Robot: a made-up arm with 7 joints. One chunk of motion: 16 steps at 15 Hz.
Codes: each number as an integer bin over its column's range. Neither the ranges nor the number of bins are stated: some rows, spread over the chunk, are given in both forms.
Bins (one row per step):
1: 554 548 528 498 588 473
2: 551 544 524 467 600 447
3: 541 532 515 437 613 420
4: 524 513 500 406 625 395
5: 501 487 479 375 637 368
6: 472 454 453 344 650 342
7: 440 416 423 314 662 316
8: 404 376 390 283 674 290
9: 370 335 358 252 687 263
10: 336 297 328 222 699 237
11: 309 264 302 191 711 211
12: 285 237 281 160 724 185
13: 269 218 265 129 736 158
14: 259 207 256 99 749 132
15: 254 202 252 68 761 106
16: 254 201 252 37 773 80
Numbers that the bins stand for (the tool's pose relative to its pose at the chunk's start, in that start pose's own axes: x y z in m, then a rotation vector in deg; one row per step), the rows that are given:
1: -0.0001 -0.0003 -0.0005 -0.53 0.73 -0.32
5: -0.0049 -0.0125 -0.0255 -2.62 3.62 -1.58
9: -0.0167 -0.0429 -0.0872 -4.71 6.57 -2.84
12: -0.0243 -0.0626 -0.1265 -6.28 8.76 -3.78
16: -0.0271 -0.0698 -0.1414 -8.37 11.65 -5.04
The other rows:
2: -0.0004 -0.0011 -0.0025 -1.05 1.44 -0.63
3: -0.0013 -0.0035 -0.0071 -1.56 2.20 -0.95
4: -0.0028 -0.0073 -0.0147 -2.09 2.91 -1.26
6: -0.0075 -0.0191 -0.0387 -3.15 4.39 -1.89
7: -0.0104 -0.0267 -0.0541 -3.66 5.10 -2.20
8: -0.0136 -0.0347 -0.0709 -4.18 5.81 -2.52
10: -0.0197 -0.0505 -0.1026 -5.22 7.28 -3.15
11: -0.0222 -0.0571 -0.1158 -5.75 7.99 -3.47
13: -0.0258 -0.0664 -0.1347 -6.80 9.47 -4.10
14: -0.0267 -0.0686 -0.1393 -7.32 10.24 -4.41
15: -0.0271 -0.0696 -0.1414 -7.84 10.94 -4.73

